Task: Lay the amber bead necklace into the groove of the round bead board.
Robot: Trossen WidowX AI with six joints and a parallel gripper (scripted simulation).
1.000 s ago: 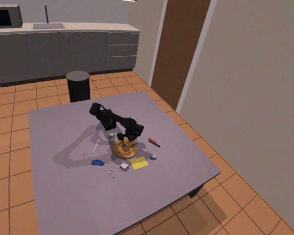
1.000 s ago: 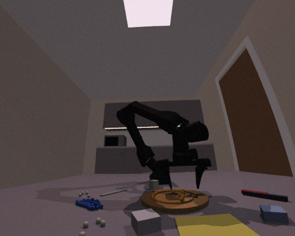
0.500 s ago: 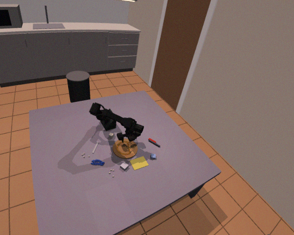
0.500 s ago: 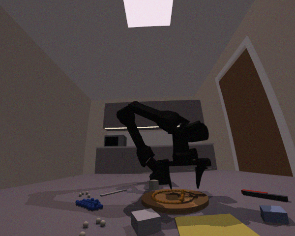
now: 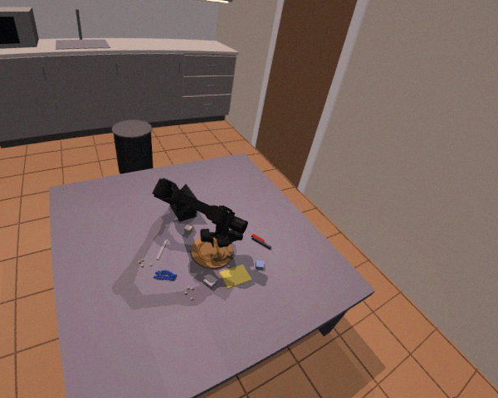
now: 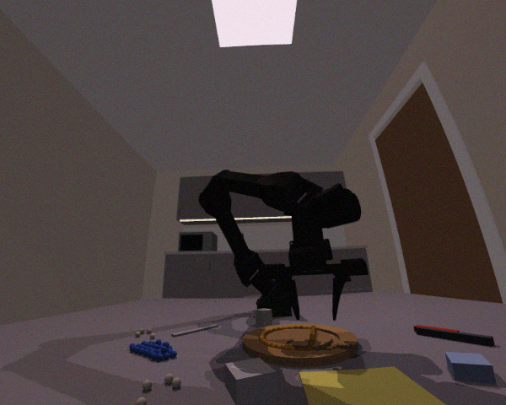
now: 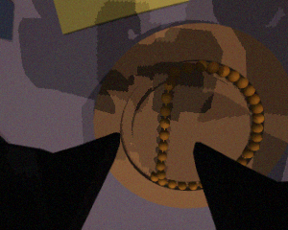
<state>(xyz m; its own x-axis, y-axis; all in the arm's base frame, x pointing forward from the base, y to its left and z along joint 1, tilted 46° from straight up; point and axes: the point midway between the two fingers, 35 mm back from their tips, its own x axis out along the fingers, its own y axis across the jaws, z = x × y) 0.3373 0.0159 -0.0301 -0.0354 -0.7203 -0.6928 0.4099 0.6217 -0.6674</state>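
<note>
Now: the round wooden bead board 30 mm to the right of my gripper tip, 30 mm below it and 20 mm behind it. The rest, counted from my gripper tip: blue block: 160 mm ahead, 120 mm to the left, 30 mm below; grey block: 130 mm ahead, 120 mm to the right, 30 mm below; yellow pad: 150 mm ahead, 40 mm below, 10 mm to the right.
</note>
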